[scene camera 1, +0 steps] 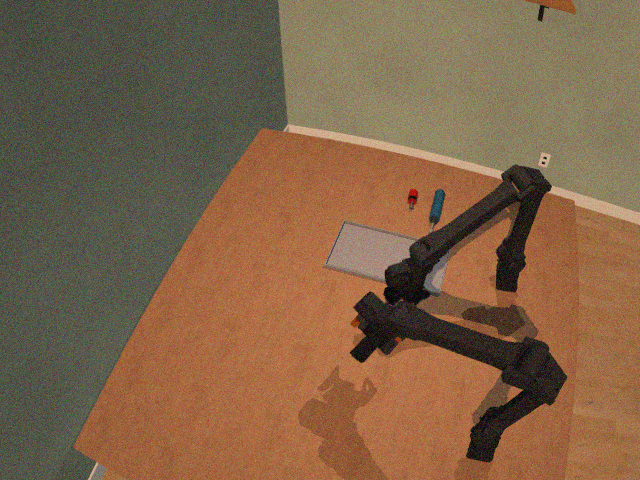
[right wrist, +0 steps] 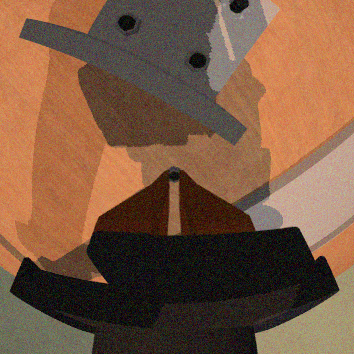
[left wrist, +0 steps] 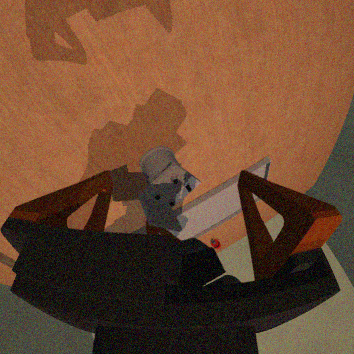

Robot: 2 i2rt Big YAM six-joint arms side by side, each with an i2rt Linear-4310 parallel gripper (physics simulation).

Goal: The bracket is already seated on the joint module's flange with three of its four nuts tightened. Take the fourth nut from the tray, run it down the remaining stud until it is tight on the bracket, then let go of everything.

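Places are measured from the left arm's base along level axes (x ahead, y left, z up), in millimetres.
Pixels of known places: left gripper, fingertip midpoint: (left wrist: pixel 174 177); right gripper, fingertip midpoint: (right wrist: pixel 173 177); left arm's base, link origin: (scene camera 1: pixel 482 443); right arm's base, link origin: (scene camera 1: pixel 506 278).
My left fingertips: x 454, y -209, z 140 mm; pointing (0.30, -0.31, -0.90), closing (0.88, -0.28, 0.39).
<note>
Ahead of a thing's pixels: the offset from my left fingertips to its top centre.
The grey bracket (left wrist: pixel 162 206) (right wrist: pixel 165 42) is at the joint module {9 mm back, 116 mm right, 65 mm down} (left wrist: pixel 159 163); dark round spots show on its face. I cannot tell which is the bare stud. In scene camera 1 the arms hide both parts. My right gripper (scene camera 1: pixel 397 296) (right wrist: pixel 173 177) is shut on the small nut {72 mm back, 191 mm right, 91 mm down} (right wrist: pixel 174 173), which shows at its fingertips, apart from the bracket and below it in the right wrist view. My left gripper (scene camera 1: pixel 376 333) (left wrist: pixel 174 177) is open, its fingers wide apart, with the module and bracket between and beyond them in its wrist view. The tray {45 mm ahead, 400 mm right, 124 mm down} (scene camera 1: pixel 361 250) (left wrist: pixel 215 207) (right wrist: pixel 320 190) lies flat on the table.
A red screwdriver {35 mm ahead, 695 mm right, 105 mm down} (scene camera 1: pixel 412 197) (left wrist: pixel 215 243) and a blue screwdriver {69 mm back, 666 mm right, 98 mm down} (scene camera 1: pixel 437 206) lie behind the tray. The right forearm passes over the tray's right part. The two wrists are close together in scene camera 1. The wall stands beyond the table's far edge.
</note>
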